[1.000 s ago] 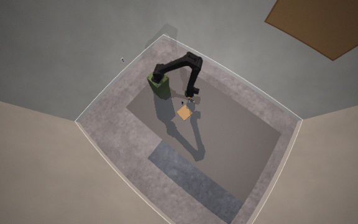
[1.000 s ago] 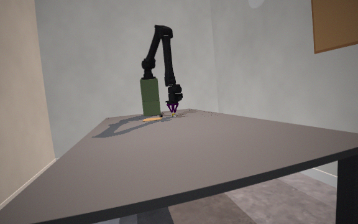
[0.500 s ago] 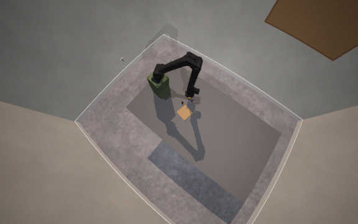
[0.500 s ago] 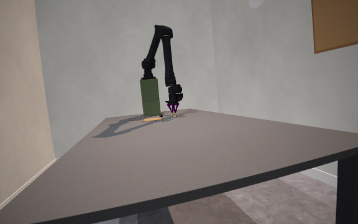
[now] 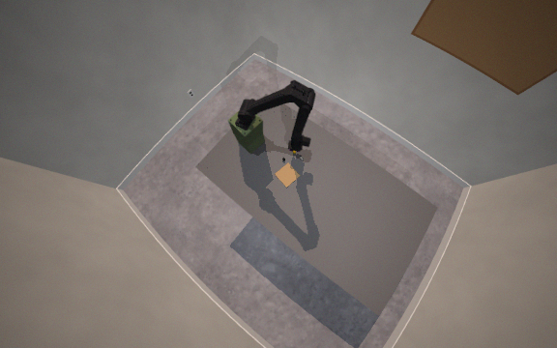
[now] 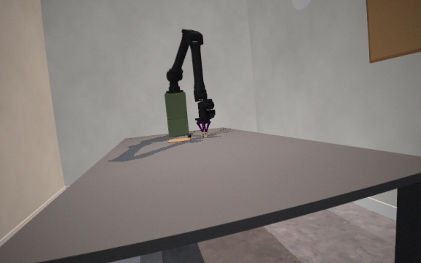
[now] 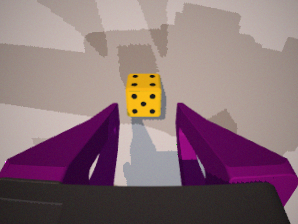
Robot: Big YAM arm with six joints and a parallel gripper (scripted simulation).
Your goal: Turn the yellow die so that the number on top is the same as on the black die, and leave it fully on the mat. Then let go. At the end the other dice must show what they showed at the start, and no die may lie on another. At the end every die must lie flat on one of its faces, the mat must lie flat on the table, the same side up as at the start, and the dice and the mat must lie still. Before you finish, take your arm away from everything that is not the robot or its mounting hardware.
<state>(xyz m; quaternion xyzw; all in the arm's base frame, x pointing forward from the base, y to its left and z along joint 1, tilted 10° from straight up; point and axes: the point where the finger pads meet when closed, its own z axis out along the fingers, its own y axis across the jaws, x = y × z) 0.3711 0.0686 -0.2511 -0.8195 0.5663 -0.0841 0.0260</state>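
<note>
Now: hand 3 cm above the yellow die. The rest, counted from my hand: orange mat: 19 cm to the right, 3 cm below, 3 cm ahead; white die: 7 cm ahead, 3 cm to the right, 3 cm below; black die: 10 cm to the right, 5 cm behind, 3 cm below.
</note>
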